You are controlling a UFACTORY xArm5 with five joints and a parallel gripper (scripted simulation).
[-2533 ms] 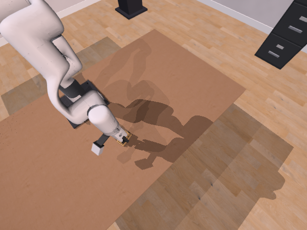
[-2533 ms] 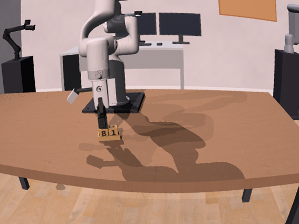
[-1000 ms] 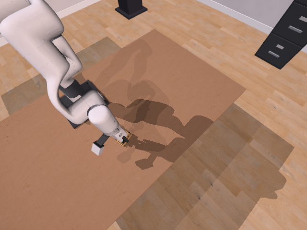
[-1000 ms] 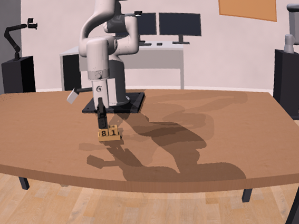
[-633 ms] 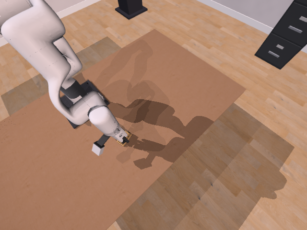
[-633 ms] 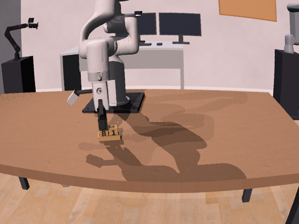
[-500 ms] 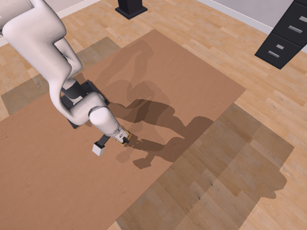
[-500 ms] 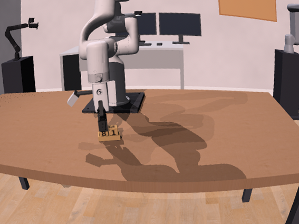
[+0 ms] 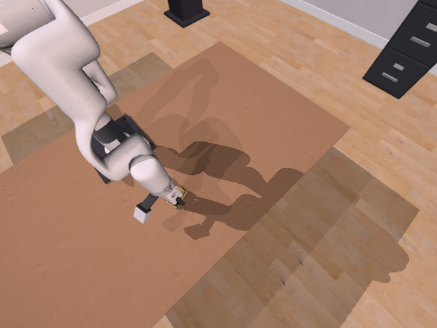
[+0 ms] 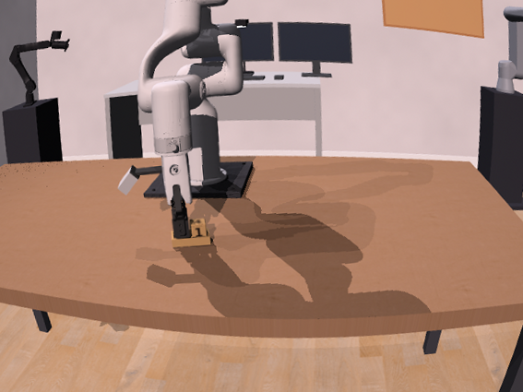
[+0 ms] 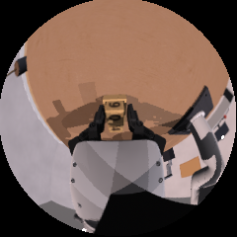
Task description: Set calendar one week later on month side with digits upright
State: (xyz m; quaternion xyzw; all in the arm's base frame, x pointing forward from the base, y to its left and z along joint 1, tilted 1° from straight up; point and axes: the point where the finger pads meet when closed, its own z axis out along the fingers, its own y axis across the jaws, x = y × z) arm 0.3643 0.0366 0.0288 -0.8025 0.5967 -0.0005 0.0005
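My gripper is now 2 cm to the right of the wooden calendar tray and 3 cm above it.
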